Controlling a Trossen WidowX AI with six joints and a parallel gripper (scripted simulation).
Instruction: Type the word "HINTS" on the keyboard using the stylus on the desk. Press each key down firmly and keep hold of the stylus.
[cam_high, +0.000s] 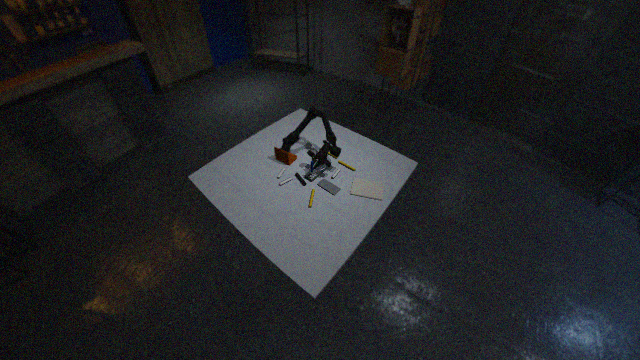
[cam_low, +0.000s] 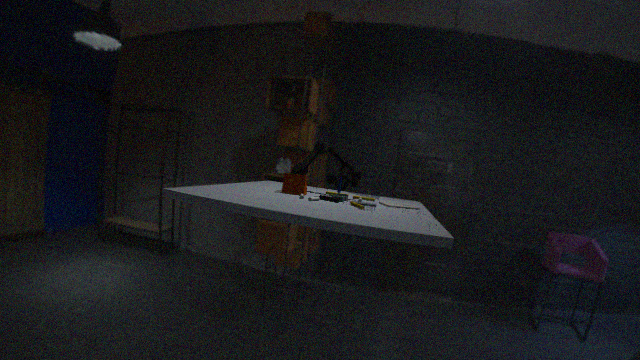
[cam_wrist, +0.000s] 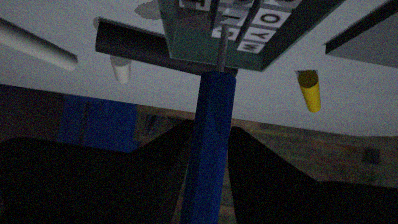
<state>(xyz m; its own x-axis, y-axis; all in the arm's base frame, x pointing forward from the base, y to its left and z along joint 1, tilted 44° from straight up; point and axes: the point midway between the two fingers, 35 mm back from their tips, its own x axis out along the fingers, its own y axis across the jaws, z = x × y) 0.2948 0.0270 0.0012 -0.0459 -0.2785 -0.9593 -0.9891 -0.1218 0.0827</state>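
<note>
My gripper tip is now 30 mm past the dark stick, 80 mm to the left of it and 60 mm above it. The rest, counted from my gripper tip: grey slab: 150 mm ahead, 70 mm below; then grey stylus tip: 50 mm below; then blue stylus: 10 mm below.
</note>
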